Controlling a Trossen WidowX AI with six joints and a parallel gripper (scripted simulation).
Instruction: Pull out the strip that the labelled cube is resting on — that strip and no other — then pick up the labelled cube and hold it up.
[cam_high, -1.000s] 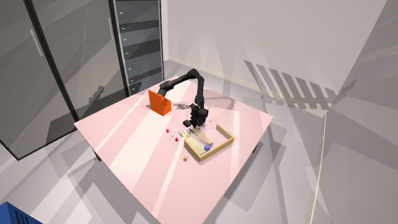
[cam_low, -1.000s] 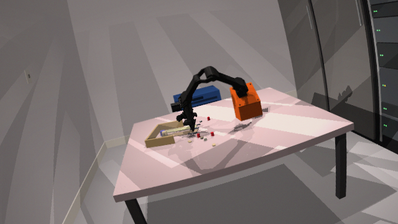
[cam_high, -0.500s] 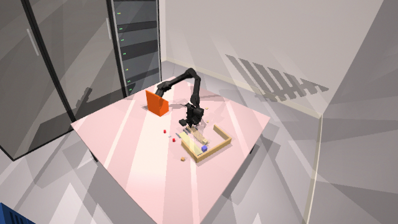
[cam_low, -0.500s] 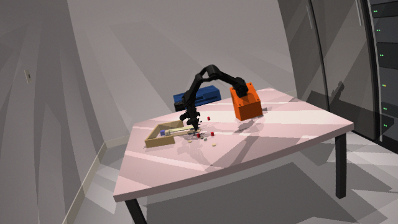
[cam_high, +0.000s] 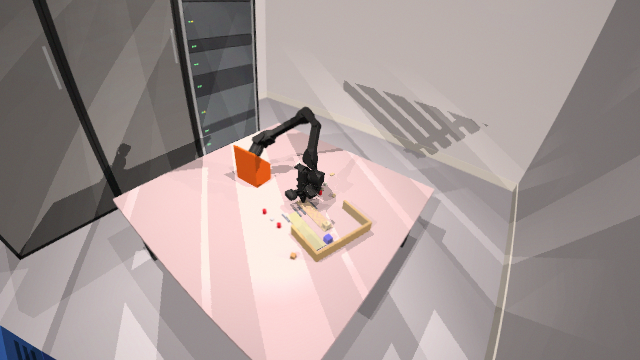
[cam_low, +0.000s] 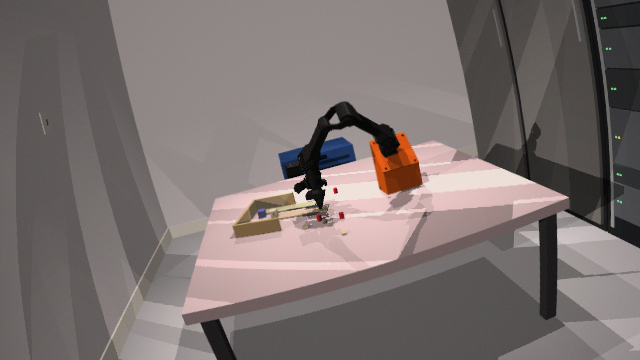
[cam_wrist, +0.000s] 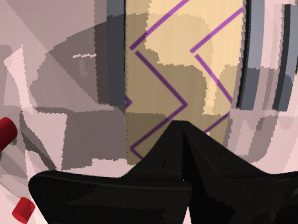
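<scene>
Now: the olive strip 110 mm ahead of my gripper tip and 150 mm to the right of it. Also, from my gripper tip: tan cube (160 mm ahead, 300 mm to the right).
</scene>
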